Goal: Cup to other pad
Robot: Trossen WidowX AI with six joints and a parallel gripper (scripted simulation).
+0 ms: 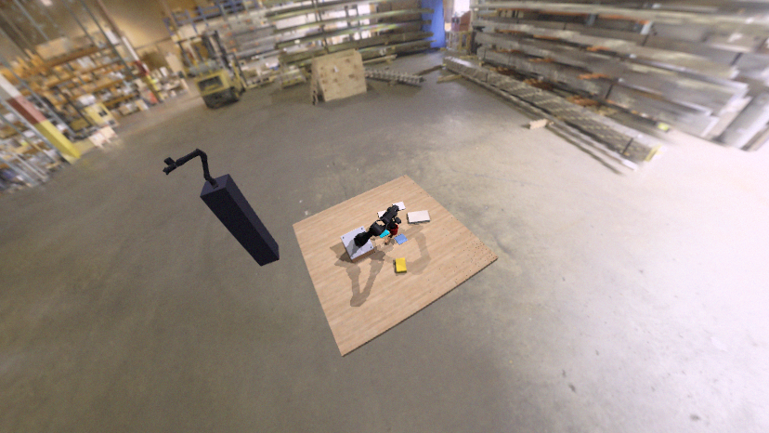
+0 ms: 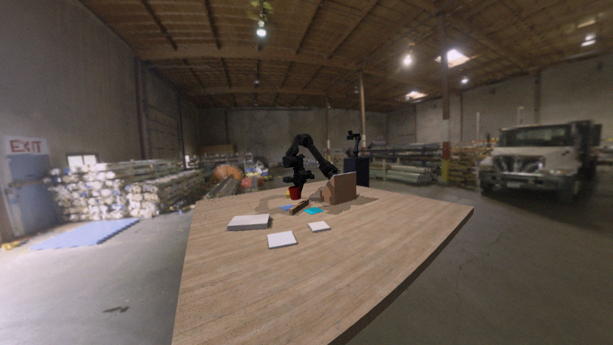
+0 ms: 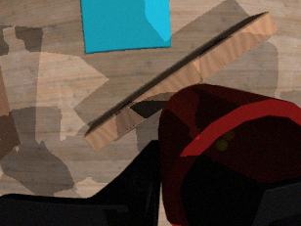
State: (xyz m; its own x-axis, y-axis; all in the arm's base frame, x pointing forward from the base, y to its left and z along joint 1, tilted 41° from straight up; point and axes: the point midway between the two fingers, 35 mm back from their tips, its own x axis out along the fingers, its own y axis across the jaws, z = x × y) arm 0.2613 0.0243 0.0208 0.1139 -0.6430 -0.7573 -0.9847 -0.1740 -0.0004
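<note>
My gripper tip is now 5 cm short of the yellowish marble, 1 cm to the left of it and 2 cm above it. Also, from my gripper tip: wooden bar (2 cm ahead, 3 cm to the left, 9 cm below); then blue pad (7 cm ahead, 4 cm to the right, 10 cm below); then red cup (3 cm ahead).
</note>
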